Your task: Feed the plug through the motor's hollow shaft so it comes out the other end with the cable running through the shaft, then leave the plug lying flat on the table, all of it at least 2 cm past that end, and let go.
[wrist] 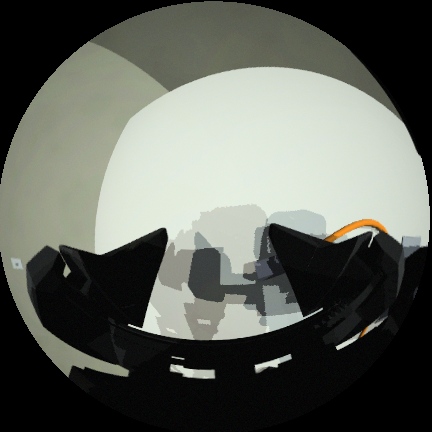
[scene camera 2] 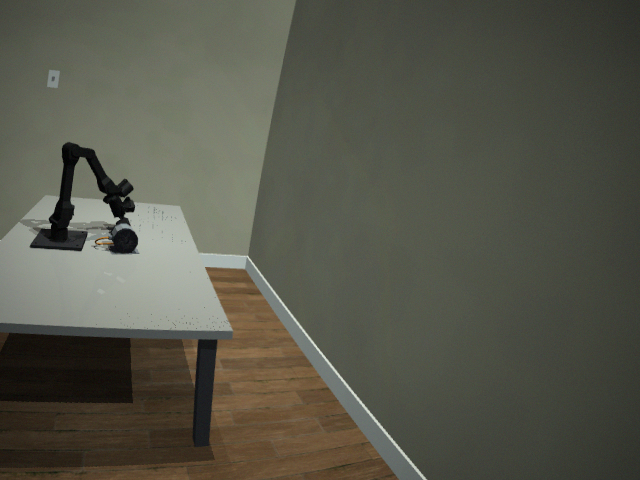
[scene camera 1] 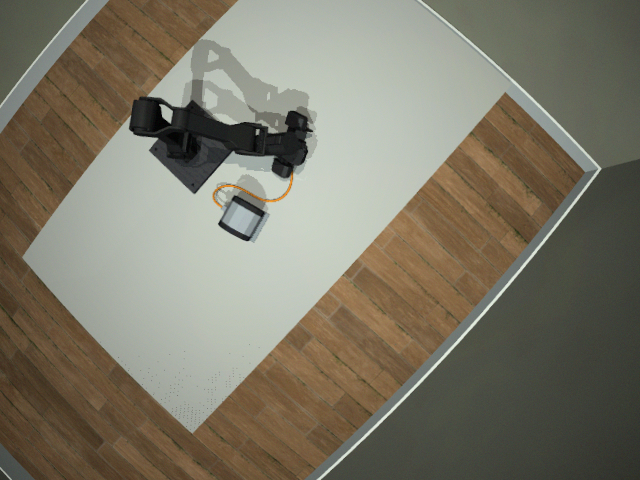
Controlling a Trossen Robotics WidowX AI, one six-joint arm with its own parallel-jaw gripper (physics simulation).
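Frame: origin at the arm's base, x right, y back, z down, level; metres.
Where they show: gripper, fingertip midpoint: (wrist: 218,231) (scene camera 1: 307,144); arm's base, origin of the base link: (scene camera 2: 58,238) (scene camera 1: 187,149).
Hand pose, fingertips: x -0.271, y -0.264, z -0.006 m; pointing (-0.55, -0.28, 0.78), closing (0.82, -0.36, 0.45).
Observation:
Things, the pixels of their top centre, and the offset from my fingertips. Level surfaces: height alone.
- motor, middle of its top: (scene camera 1: 236,216) (scene camera 2: 124,226) dx +0.293, dy -0.020, dz -0.080 m
- small dark grey plug, middle of its top: (wrist: 273,271) dx +0.051, dy +0.012, dz +0.001 m
- white table, its level: dz +0.022 m
The motor (scene camera 1: 241,219) (scene camera 2: 124,238), a grey cylinder with black ends, lies on its side on the table. The orange cable (scene camera 1: 268,200) (scene camera 2: 101,241) (wrist: 362,223) leaves the motor's upper left side in scene camera 1, bends round and runs under the gripper. The small dark grey plug (wrist: 265,270) lies low near the table, beside the right finger in the wrist view, which hides part of it. My gripper (wrist: 218,231) is open, its fingers wide apart and pointing down, with nothing held between them. The shaft's opening cannot be made out.
The white table (scene camera 1: 289,258) (scene camera 2: 155,289) carries the arm's black base plate (scene camera 1: 204,170) (scene camera 2: 43,240), close to the motor. The arm's dark shadows fall around the gripper and plug. Wooden floor (scene camera 1: 403,289) (scene camera 2: 268,361) lies beyond the table's edges.

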